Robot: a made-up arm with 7 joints. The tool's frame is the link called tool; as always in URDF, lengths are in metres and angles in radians.
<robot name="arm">
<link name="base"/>
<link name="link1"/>
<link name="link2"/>
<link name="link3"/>
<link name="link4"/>
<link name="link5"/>
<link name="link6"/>
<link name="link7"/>
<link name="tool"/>
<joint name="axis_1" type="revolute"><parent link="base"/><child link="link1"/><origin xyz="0.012 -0.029 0.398" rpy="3.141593 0 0"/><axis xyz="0 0 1"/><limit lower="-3.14" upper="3.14" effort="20" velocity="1"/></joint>
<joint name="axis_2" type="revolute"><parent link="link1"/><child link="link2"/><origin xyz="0.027 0.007 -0.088" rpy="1.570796 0 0"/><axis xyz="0 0 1"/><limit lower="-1.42" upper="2.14" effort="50" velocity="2.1"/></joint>
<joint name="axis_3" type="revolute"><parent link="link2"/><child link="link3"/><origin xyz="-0.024 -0.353 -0.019" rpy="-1.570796 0 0"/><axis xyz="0 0 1"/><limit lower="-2.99" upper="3.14" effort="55" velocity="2.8"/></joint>
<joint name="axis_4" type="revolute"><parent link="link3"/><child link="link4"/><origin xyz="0.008 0.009 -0.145" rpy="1.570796 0 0"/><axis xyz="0 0 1"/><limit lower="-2.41" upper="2.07" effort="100" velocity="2.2"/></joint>
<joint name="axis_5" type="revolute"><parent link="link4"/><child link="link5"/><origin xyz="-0.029 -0.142 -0.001" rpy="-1.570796 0 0"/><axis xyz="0 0 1"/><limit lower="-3.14" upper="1.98" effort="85" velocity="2"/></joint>
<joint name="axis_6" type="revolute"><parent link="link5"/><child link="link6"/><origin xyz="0.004 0.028 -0.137" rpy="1.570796 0 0"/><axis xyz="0 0 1"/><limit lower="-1.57" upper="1.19" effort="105" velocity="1.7"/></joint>
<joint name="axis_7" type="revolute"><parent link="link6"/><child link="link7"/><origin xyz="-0.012 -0.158 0.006" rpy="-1.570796 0 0"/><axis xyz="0 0 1"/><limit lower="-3.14" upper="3.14" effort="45" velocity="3.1"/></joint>
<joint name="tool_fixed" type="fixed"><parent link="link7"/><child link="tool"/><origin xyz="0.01 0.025 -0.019" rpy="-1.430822 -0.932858 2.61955"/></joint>
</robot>
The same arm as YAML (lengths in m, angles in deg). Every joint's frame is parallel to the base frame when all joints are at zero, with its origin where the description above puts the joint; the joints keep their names.
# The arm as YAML. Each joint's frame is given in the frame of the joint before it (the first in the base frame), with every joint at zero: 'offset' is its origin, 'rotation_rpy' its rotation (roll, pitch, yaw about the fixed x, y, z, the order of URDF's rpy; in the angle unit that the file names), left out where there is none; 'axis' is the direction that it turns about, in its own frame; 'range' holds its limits. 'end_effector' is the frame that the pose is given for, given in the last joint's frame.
length_unit: m
angle_unit: deg
chain:
  - id: axis_1
    offset: [0.012, -0.029, 0.398]
    axis: [0.0, 0.0, -1.0]
    range: [-179.91, 179.91]
  - id: axis_2
    offset: [0.027, -0.007, 0.088]
    axis: [0.0, 1.0, 0.0]
    range: [-81.36, 122.61]
  - id: axis_3
    offset: [-0.024, -0.019, 0.353]
    axis: [0.0, 0.0, -1.0]
    range: [-171.31, 179.91]
  - id: axis_4
    offset: [0.008, -0.009, 0.145]
    axis: [0.0, 1.0, 0.0]
    range: [-138.08, 118.6]
  - id: axis_5
    offset: [-0.029, -0.001, 0.142]
    axis: [0.0, 0.0, -1.0]
    range: [-179.91, 113.45]
  - id: axis_6
    offset: [0.004, -0.028, 0.137]
    axis: [0.0, 1.0, 0.0]
    range: [-89.95, 68.18]
  - id: axis_7
    offset: [-0.012, 0.006, 0.158]
    axis: [0.0, 0.0, -1.0]
    range: [-179.91, 179.91]
end_effector:
  offset: [0.01, -0.025, 0.019]
  rotation_rpy: [98.02, 53.45, -150.09]

